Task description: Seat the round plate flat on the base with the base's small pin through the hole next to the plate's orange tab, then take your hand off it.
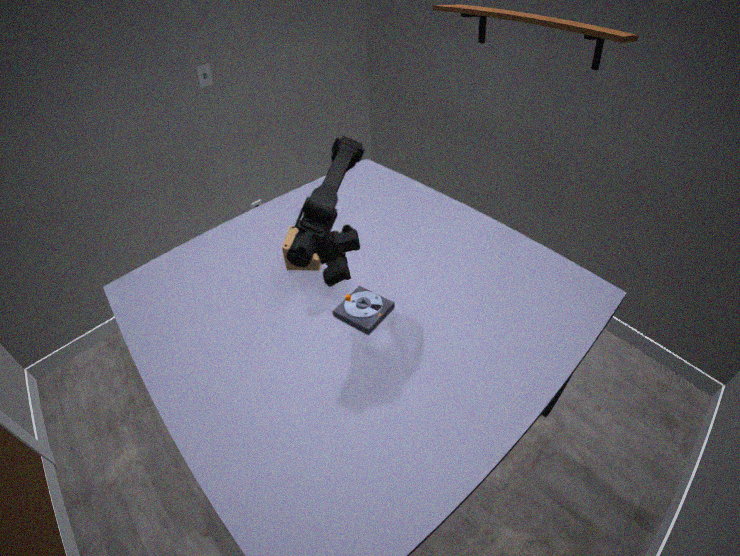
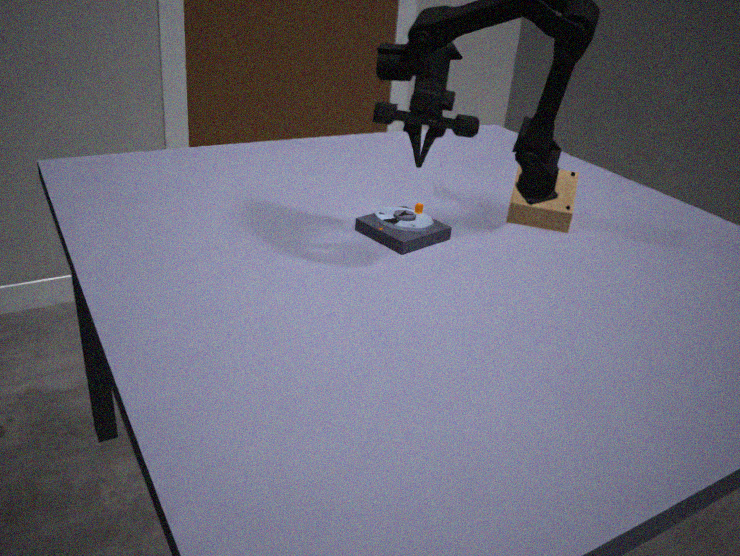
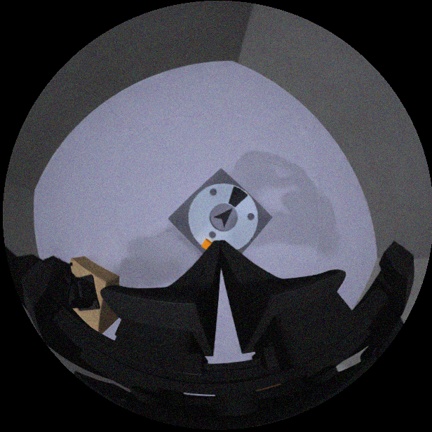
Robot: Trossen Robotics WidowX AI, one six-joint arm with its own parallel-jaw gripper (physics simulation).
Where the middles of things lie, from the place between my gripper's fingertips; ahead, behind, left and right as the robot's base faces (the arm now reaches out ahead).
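I can see the round pale plate (image 2: 422, 222), which sits 30 mm ahead of my hand, 20 mm to the left of it and 80 mm below it. There is the dark square base (image 1: 367, 326) as well, 110 mm below my hand, 20 mm to the left of it and 30 mm ahead of it.
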